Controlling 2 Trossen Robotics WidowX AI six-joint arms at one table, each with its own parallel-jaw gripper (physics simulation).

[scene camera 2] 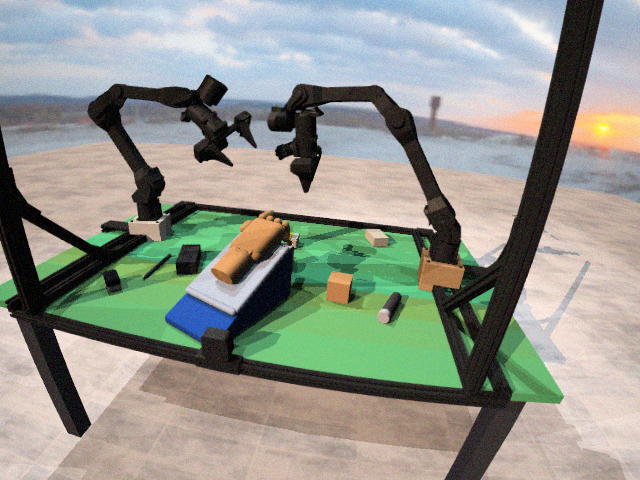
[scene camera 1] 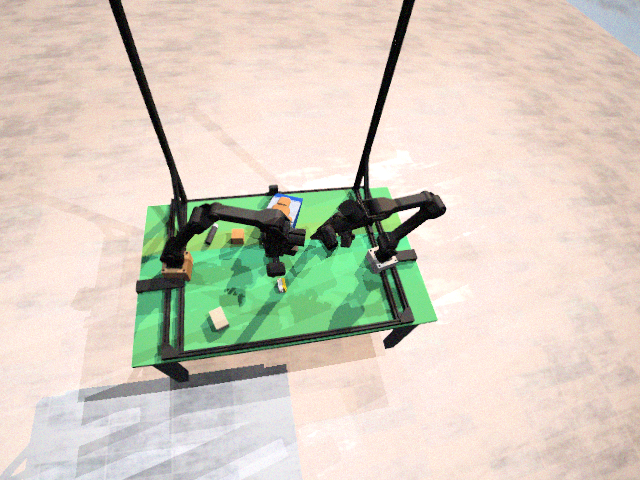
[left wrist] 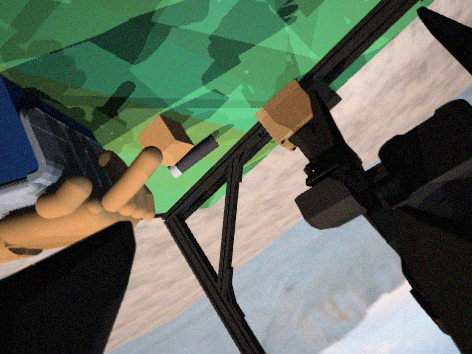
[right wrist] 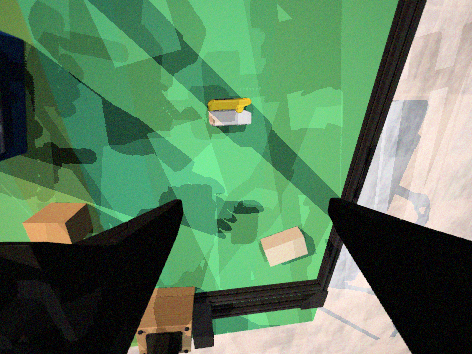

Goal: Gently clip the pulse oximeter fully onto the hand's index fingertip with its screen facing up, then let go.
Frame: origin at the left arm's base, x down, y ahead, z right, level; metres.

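Seen in the pictures: left gripper, fingertip midpoint: [scene camera 2: 244,156] [scene camera 1: 314,233] [left wrist: 264,227]; right gripper, fingertip midpoint: [scene camera 2: 308,187] [left wrist: 362,53] [right wrist: 255,205]; left arm's base, link origin: [scene camera 2: 149,217] [scene camera 1: 383,255]; right arm's base, link origin: [scene camera 2: 442,257] [scene camera 1: 175,261] [left wrist: 304,131] [right wrist: 164,341].
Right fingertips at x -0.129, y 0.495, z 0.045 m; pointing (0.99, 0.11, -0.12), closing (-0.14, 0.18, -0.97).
Offsets run from my right fingertips to a thing's middle. "*": to the spot under its first point.
The pulse oximeter {dx +0.172, dy -0.037, dz -0.008 m} [scene camera 1: 281,285] [scene camera 2: 295,239] [right wrist: 230,112], white with a yellow part, lies on the green table beyond the raised hand. The tan hand [scene camera 1: 281,205] [scene camera 2: 258,235] rests on the sloped support, and its index finger [left wrist: 132,180] sticks out in the left wrist view. My left gripper [scene camera 2: 244,156] [left wrist: 264,227] is open and empty, high above the hand's left side in scene camera 2. My right gripper [scene camera 2: 306,189] [right wrist: 255,205] is open and empty, high above the table; the oximeter shows beyond its fingertips in the right wrist view. The oximeter's screen cannot be made out.
The blue wedge {* dx +0.160, dy -0.228, dz +0.413 m} [scene camera 2: 193,317] carries the hand on a white pad. An orange block {dx +0.163, dy +0.069, dz +0.280 m} [scene camera 1: 237,236] [scene camera 2: 339,287] and a dark cylinder {dx +0.175, dy +0.176, dz +0.339 m} [scene camera 1: 211,234] [scene camera 2: 389,307] lie beside it. A cream block {dx +0.173, dy +0.241, dz -0.061 m} [scene camera 1: 218,318] [scene camera 2: 376,237] [right wrist: 284,246] lies near the frame rail. A black box {dx +0.170, dy -0.312, dz +0.148 m} [scene camera 2: 188,258] stands left of the wedge.
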